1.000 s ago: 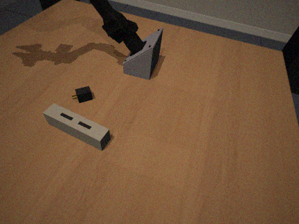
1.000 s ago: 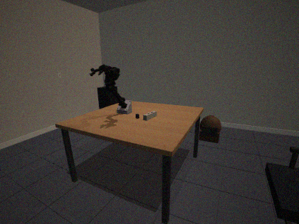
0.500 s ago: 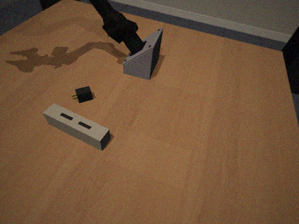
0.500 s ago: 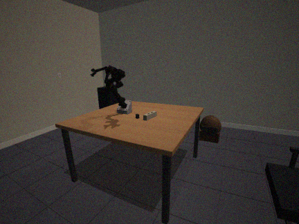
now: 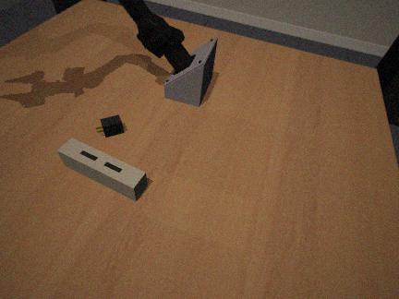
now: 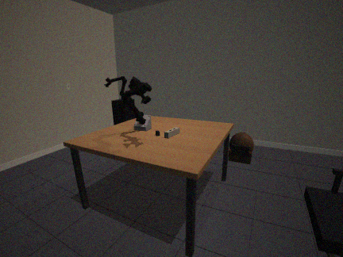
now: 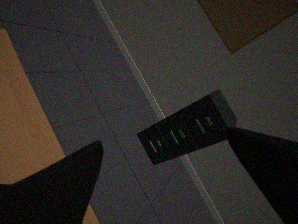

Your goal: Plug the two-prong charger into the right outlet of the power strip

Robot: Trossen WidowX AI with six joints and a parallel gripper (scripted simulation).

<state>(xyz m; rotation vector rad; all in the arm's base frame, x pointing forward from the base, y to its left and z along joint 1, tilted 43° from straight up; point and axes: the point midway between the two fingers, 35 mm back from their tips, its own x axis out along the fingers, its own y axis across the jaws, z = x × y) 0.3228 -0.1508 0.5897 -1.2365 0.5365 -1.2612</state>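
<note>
Now: gripper tip 41 cm to the right of the charger, 39 cm above it and 8 cm past it.
</note>
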